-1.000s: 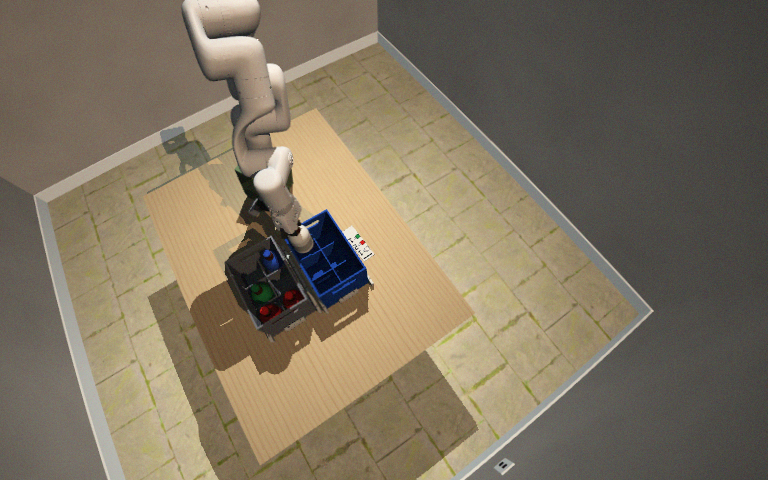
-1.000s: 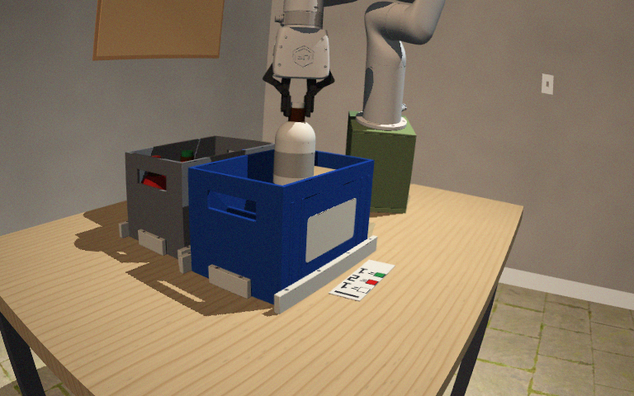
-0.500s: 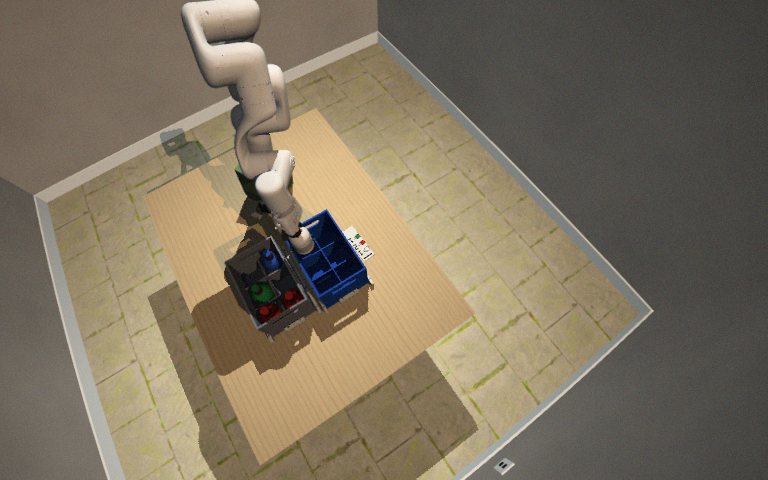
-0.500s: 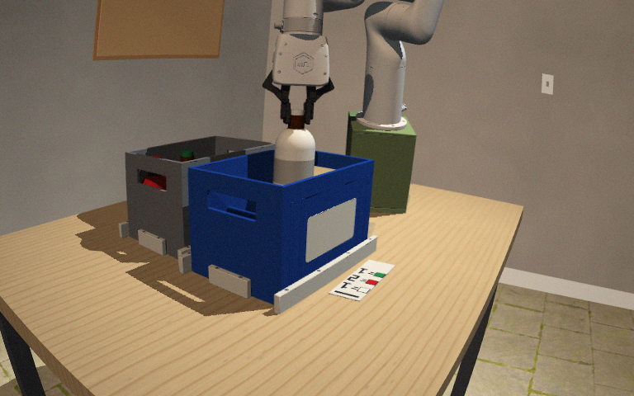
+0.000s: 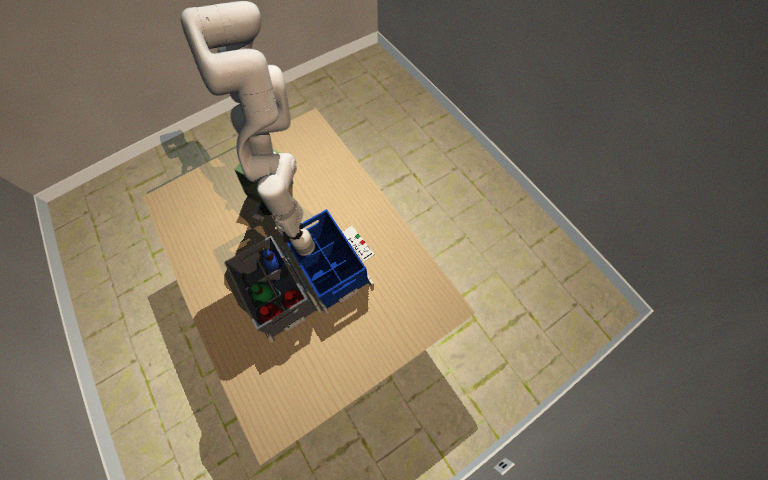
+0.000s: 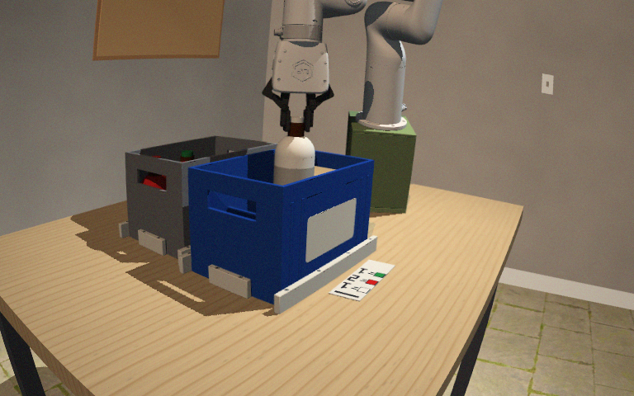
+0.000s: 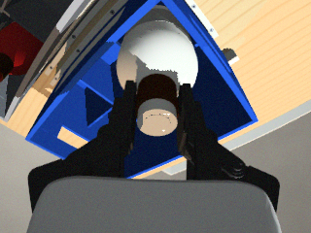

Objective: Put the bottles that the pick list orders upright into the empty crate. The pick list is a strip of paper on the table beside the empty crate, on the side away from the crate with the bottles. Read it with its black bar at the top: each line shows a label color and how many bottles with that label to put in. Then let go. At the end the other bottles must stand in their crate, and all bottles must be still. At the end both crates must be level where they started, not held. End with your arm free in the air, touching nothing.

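Now: hand 70 mm above the white-label bottle. Round my hand: grey crate: 160 mm to the right, 150 mm below, 90 mm ahead; then blue crate: 150 mm below, 80 mm ahead, 50 mm to the left; then blue-label bottle: 150 mm below, 130 mm to the right.
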